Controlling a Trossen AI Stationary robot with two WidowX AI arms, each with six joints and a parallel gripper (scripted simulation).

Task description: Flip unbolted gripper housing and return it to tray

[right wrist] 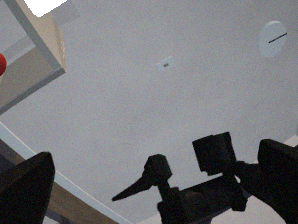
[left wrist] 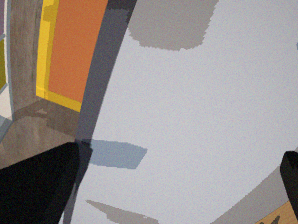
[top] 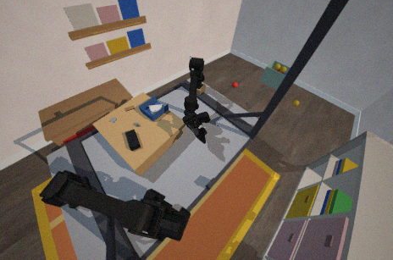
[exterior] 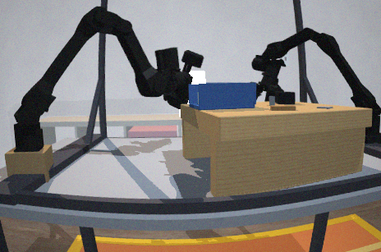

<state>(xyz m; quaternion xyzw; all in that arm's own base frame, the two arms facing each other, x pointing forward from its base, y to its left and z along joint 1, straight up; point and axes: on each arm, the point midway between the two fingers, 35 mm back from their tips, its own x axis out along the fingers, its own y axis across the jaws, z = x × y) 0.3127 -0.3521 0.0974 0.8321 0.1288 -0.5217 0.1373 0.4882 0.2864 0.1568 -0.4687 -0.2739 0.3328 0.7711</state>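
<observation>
The blue tray is 34 cm ahead of my right hand, 2 cm to the left of it and 6 cm below it. Also, from my right hand: wooden block 34 cm ahead, 11 cm to the left, 13 cm below.
</observation>
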